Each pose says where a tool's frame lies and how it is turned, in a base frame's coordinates. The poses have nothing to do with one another.
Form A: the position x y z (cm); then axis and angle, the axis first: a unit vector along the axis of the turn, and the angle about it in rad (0 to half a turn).
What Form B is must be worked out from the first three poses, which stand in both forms.
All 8 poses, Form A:
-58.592, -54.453, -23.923, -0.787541, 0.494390, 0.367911, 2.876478
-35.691, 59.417, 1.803, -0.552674, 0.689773, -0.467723, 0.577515
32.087, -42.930, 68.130, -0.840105, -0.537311, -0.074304, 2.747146
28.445, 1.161, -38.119, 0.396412, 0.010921, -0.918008, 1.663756
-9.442, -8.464, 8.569, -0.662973, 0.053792, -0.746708, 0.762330
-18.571, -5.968, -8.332, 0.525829, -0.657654, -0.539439, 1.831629
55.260, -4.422, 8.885, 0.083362, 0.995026, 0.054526, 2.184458
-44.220, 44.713, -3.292, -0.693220, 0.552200, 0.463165, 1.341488
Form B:
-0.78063, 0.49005, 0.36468, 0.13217, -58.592, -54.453, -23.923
-0.15738, 0.19642, -0.13319, 0.95860, -35.691, 59.417, 1.803
-0.82382, -0.52689, -0.07286, 0.19595, 32.087, -42.930, 68.130
0.29303, 0.00807, -0.67859, 0.67349, 28.445, 1.161, -38.119
-0.24663, 0.02001, -0.27778, 0.92823, -9.442, -8.464, 8.569
0.41701, -0.52156, -0.42781, 0.60914, -18.571, -5.968, -8.332
0.07400, 0.88324, 0.04840, 0.46051, 55.260, -4.422, 8.885
-0.43088, 0.34323, 0.28789, 0.78336, -44.220, 44.713, -3.292

